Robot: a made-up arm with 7 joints. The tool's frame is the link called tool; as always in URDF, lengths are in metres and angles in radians. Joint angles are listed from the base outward.
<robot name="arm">
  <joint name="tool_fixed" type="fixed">
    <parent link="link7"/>
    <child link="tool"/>
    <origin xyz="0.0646 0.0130 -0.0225" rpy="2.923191 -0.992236 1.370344"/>
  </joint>
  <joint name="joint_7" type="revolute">
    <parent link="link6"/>
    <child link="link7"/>
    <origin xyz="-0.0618 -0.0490 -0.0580" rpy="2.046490 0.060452 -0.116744"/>
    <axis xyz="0 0 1"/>
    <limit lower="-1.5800" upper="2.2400"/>
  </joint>
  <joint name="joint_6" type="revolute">
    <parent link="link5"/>
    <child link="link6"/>
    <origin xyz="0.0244 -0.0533 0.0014" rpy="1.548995 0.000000 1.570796"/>
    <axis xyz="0 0 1"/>
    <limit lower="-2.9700" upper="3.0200"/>
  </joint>
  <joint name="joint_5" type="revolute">
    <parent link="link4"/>
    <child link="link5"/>
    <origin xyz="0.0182 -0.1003 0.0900" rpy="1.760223 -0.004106 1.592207"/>
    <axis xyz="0 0 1"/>
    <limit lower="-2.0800" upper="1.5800"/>
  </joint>
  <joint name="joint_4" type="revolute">
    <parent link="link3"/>
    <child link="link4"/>
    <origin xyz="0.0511 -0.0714 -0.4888" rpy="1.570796 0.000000 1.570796"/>
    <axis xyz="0 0 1"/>
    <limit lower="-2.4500" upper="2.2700"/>
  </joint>
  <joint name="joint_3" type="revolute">
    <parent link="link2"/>
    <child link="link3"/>
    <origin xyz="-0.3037 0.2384 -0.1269" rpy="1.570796 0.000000 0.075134"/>
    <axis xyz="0 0 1"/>
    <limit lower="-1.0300" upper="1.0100"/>
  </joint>
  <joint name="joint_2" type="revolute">
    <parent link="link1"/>
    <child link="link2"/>
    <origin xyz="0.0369 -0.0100 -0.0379" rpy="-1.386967 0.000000 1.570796"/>
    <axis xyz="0 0 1"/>
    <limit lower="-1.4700" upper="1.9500"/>
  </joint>
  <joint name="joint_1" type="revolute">
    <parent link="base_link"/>
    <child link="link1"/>
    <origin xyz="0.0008 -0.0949 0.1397" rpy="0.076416 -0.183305 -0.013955"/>
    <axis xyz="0 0 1"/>
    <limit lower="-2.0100" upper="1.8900"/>
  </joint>
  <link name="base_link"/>
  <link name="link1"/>
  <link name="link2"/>
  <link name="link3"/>
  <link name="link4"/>
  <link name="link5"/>
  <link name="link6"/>
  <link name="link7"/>
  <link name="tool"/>
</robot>
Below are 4 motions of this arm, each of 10 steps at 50 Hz.
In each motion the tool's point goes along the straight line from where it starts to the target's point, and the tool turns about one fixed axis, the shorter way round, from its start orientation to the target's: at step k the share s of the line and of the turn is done. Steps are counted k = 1, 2, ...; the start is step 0. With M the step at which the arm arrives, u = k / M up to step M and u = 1 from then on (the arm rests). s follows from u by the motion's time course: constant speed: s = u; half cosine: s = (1 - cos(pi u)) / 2; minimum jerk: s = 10 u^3 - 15 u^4 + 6 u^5.
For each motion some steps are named. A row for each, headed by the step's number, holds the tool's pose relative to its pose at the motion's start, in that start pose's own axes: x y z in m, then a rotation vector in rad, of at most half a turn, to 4 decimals.
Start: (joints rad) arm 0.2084 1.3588 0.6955 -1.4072 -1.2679 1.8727 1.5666
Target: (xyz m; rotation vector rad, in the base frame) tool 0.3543 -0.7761 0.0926 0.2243 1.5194 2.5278
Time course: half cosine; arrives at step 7
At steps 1, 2, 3, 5, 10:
1: -0.0002 0.0004 0.0004 -0.0003 0.0012 -0.0019
2: -0.0006 0.0015 0.0014 -0.0011 0.0044 -0.0071
3: -0.0012 0.0032 0.0028 -0.0022 0.0091 -0.0147
5: -0.0025 0.0066 0.0059 -0.0046 0.0191 -0.0306
10: -0.0031 0.0082 0.0073 -0.0057 0.0235 -0.0377

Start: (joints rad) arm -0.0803 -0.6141 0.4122 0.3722 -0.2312 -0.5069 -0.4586
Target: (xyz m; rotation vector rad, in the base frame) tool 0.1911 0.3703 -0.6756 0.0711 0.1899 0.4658
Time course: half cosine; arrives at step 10
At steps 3, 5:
3: 0.0081 0.0185 0.0142 0.0331 -0.0062 0.0082
5: 0.0197 0.0450 0.0345 0.0804 -0.0150 0.0200

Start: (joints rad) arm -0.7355 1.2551 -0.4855 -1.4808 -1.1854 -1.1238 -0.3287
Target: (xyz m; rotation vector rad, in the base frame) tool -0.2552 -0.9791 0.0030 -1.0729 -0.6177 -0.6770
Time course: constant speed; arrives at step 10
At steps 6, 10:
6: -0.0301 -0.0194 0.0216 -0.0417 -0.0479 -0.0214
10: -0.0502 -0.0323 0.0360 -0.0695 -0.0798 -0.0357

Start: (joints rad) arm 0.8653 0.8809 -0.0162 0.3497 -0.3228 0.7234 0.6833
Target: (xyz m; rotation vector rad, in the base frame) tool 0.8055 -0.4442 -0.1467 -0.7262 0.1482 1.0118
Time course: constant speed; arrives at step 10
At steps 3, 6, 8, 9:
3: 0.0018 -0.0056 0.0077 -0.0358 -0.0051 -0.0176
6: 0.0036 -0.0111 0.0155 -0.0716 -0.0102 -0.0352
8: 0.0048 -0.0149 0.0207 -0.0955 -0.0136 -0.0469
9: 0.0054 -0.0167 0.0232 -0.1074 -0.0153 -0.0528

